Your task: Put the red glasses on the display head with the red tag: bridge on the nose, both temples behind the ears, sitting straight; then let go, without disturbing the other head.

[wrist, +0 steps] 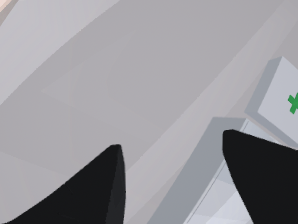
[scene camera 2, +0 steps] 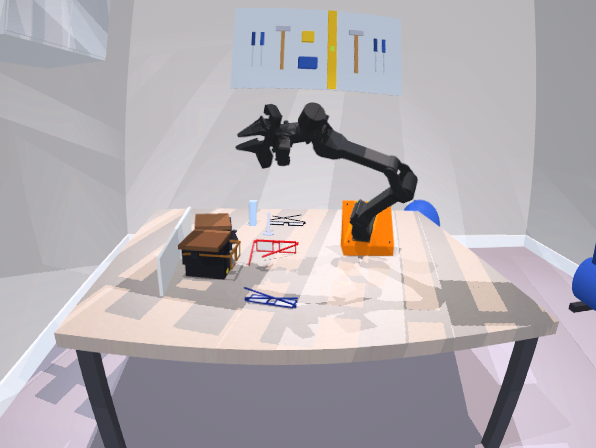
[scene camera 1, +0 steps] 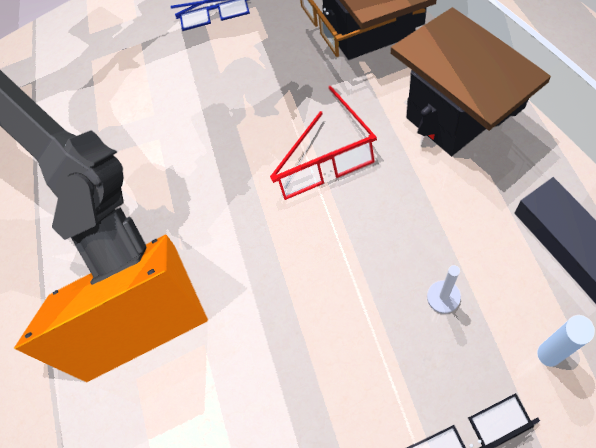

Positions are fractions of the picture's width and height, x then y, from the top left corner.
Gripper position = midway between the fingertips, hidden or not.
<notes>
In view: my gripper (scene camera 2: 0.40,0.32), a peg stand (scene camera 1: 0.74,0.66), a white panel (scene camera 2: 0.28,0.58), a display head (scene camera 2: 0.36,0.54) and a display head (scene camera 1: 0.78,0.18).
My gripper also shows in the wrist view (wrist: 0.58,0.66).
</notes>
